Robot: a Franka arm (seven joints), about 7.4 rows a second.
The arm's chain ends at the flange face. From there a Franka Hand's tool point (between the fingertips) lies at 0.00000 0.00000 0.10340 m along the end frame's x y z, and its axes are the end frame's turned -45 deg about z.
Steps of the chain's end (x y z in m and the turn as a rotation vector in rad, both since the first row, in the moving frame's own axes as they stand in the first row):
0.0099 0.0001 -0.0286 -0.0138 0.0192 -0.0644
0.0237 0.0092 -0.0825 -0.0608 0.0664 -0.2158
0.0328 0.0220 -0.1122 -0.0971 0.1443 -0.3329
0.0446 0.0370 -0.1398 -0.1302 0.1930 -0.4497
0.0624 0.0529 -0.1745 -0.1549 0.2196 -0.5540
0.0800 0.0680 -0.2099 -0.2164 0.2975 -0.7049
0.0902 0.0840 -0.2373 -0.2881 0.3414 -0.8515
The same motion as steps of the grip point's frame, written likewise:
0.0074 0.0095 -0.0286 -0.0233 0.0038 -0.0644
0.0117 0.0324 -0.0829 -0.0899 0.0040 -0.2158
0.0139 0.0554 -0.1137 -0.1707 0.0334 -0.3329
0.0150 0.0793 -0.1425 -0.2285 0.0444 -0.4497
0.0185 0.1059 -0.1781 -0.2648 0.0457 -0.5540
0.0264 0.1364 -0.2165 -0.3634 0.0573 -0.7049
0.0258 0.1609 -0.2468 -0.4451 0.0377 -0.8515

